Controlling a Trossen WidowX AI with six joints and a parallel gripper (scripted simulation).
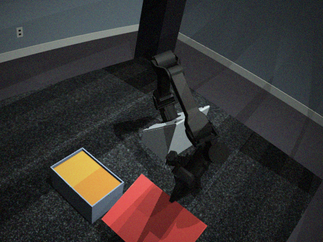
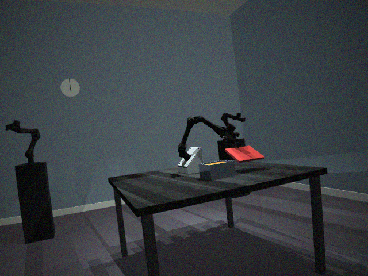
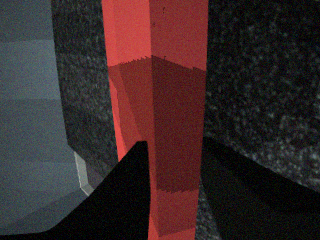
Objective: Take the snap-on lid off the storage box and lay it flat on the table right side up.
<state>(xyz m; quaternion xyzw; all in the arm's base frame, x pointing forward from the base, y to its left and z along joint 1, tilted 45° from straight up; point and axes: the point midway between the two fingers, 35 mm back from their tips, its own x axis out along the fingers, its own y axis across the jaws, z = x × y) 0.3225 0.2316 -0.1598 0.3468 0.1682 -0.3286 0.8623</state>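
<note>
The red lid is 70 mm ahead of my gripper tip and 40 mm below it. From my gripper tip the other things lie so: storage box (270 mm to the right, 120 mm below, 90 mm ahead).
</note>
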